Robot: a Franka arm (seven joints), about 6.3 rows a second.
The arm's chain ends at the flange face. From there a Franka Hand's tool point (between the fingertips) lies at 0.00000 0.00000 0.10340 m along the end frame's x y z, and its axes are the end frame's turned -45 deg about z.
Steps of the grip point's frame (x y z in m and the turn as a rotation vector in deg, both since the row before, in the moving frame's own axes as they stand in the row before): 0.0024 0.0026 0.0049 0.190 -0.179 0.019; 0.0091 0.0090 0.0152 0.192 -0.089 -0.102; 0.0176 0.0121 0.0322 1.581 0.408 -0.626; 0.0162 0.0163 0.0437 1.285 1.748 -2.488; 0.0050 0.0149 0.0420 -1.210 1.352 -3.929
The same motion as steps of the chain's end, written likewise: 0.0040 0.0002 0.0049 0.008 -0.261 0.019; 0.0132 0.0001 0.0152 0.073 -0.199 -0.102; 0.0225 -0.0014 0.0322 1.406 -0.829 -0.626; 0.0225 0.0040 0.0438 2.145 0.327 -2.488; 0.0108 0.0073 0.0421 0.100 1.812 -3.929
